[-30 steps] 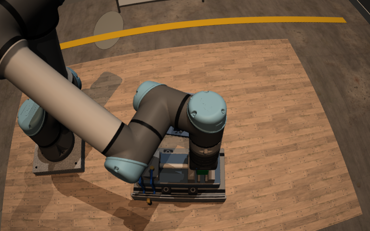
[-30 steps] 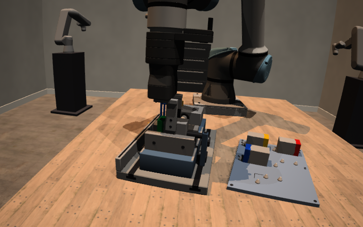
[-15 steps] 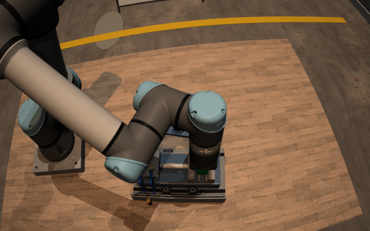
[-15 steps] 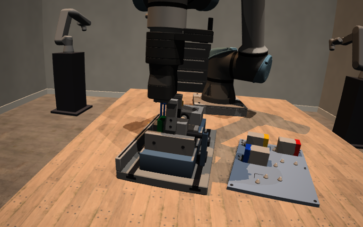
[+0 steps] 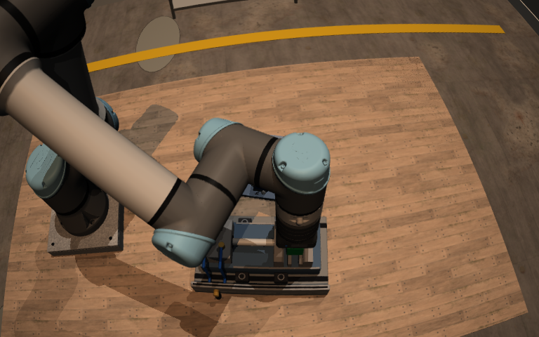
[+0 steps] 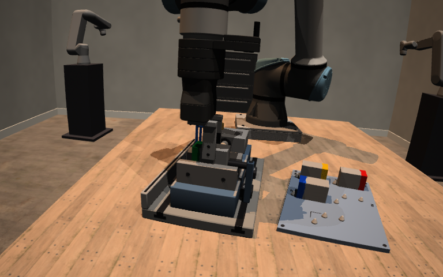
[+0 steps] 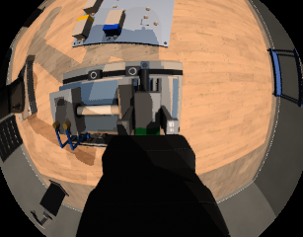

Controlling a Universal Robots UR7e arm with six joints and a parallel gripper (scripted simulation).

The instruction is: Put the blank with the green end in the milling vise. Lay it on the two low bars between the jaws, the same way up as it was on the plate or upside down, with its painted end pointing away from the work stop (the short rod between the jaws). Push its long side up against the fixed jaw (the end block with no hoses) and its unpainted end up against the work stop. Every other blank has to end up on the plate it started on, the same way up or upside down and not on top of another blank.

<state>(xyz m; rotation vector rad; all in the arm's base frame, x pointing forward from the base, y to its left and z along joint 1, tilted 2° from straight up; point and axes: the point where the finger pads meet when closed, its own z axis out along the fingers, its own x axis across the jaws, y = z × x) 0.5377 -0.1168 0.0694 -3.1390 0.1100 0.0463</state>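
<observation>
The green-ended blank lies 20 mm below my hand. From my hand the other things lie so: hosed end block (170 mm behind, 40 mm below, 10 mm to the left); work stop rod (50 mm to the left, 30 mm below); fixed jaw (40 mm below, 30 mm ahead).
</observation>
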